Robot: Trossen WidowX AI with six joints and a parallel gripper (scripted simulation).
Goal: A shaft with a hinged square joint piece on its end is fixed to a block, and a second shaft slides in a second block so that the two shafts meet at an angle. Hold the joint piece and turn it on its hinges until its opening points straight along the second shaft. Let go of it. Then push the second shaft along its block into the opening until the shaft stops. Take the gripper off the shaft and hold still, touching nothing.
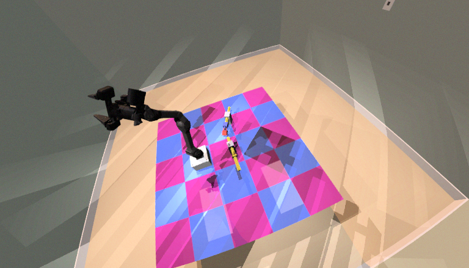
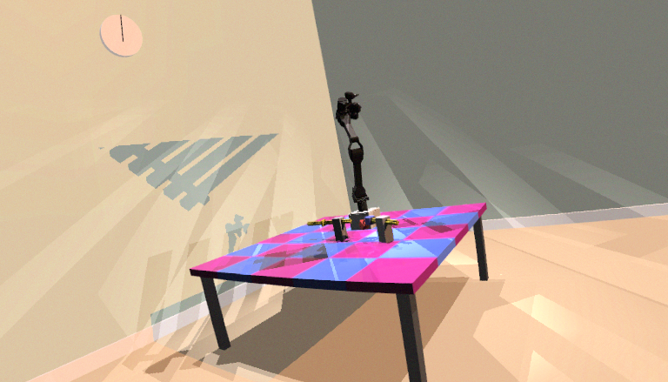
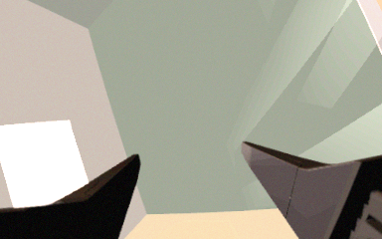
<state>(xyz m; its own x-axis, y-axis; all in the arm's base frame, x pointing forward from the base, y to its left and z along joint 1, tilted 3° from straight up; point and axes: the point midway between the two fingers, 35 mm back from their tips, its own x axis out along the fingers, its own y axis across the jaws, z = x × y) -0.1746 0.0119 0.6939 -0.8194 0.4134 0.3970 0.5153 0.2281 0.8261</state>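
Now: gripper tip 49 cm short of the red-orange joint piece, 12 cm to the right of it and 73 cm above it.
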